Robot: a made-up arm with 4 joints.
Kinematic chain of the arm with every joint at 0, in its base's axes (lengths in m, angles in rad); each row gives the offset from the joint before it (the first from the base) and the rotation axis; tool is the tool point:
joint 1: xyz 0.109 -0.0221 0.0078 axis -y
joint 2: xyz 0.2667 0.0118 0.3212 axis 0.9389 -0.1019 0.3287
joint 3: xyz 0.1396 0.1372 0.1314 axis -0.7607 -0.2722 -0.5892
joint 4: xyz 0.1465 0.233 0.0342 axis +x
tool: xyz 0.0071 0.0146 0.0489
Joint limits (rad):
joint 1: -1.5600..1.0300
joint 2: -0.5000..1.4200
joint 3: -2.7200..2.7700
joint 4: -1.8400..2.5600
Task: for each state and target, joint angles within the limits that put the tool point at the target. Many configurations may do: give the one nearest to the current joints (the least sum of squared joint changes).
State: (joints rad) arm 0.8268 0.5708 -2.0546 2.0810
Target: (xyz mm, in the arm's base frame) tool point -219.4 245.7 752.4
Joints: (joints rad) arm 1.0233 0.0260 -1.3732 1.3223
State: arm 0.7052 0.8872 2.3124 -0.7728
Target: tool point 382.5 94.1 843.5
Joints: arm 0.5762 0.7488 1.7510 -0.7196
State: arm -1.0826 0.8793 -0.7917 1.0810
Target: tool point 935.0 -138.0 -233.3
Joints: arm -1.3912 1.2411 -1.0052 1.2856
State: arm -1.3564 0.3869 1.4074 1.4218
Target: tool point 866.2 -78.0 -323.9
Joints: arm -1.1806 1.1169 2.2385 1.6680
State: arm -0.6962 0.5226 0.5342 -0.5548
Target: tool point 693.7 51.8 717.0
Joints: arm -0.1601 1.1862 0.3476 0.2591
